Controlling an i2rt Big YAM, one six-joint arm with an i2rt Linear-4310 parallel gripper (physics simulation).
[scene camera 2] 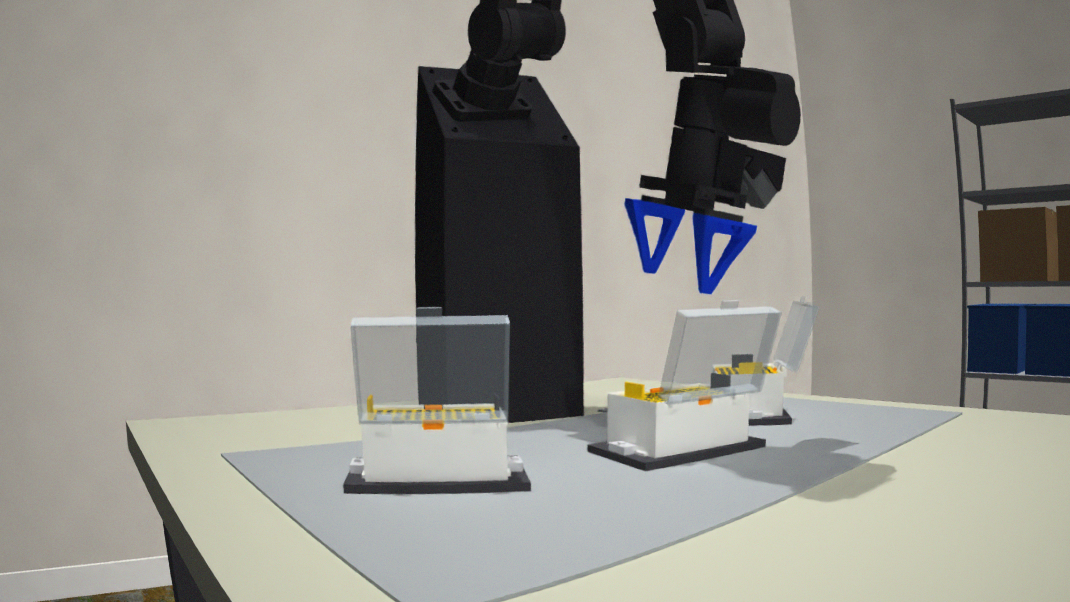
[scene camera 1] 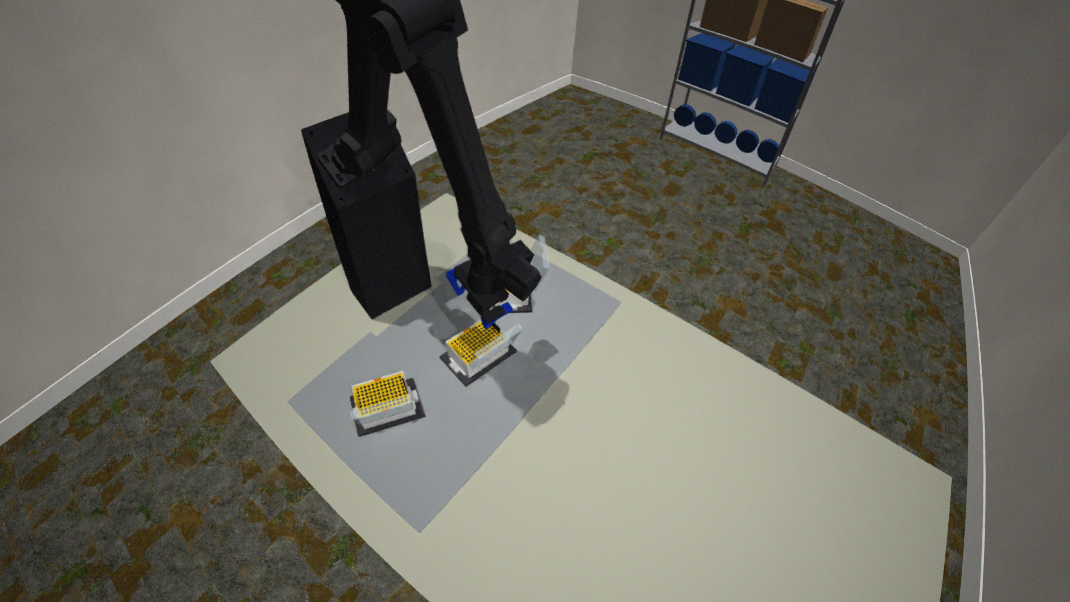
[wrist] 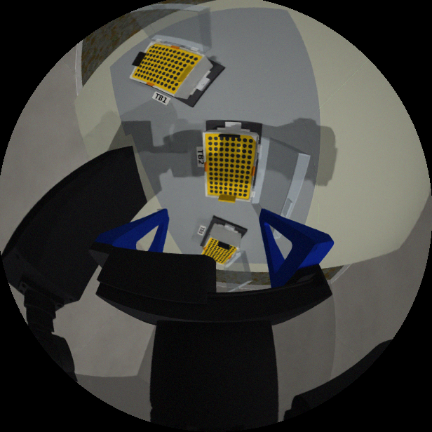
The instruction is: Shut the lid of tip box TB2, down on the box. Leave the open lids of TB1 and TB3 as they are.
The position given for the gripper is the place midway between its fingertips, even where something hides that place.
Note:
In view: the gripper point(scene camera 2: 676, 282), a clear lid point(scene camera 2: 713, 353), a clear lid point(scene camera 2: 802, 315), a clear lid point(scene camera 2: 430, 369) and a grey mat point(scene camera 2: 585, 513).
The gripper is seen too in scene camera 1 point(scene camera 1: 473, 310) and in the wrist view point(wrist: 213, 213). The grey mat is seen too in scene camera 1 point(scene camera 1: 417, 467) and in the wrist view point(wrist: 268, 78).

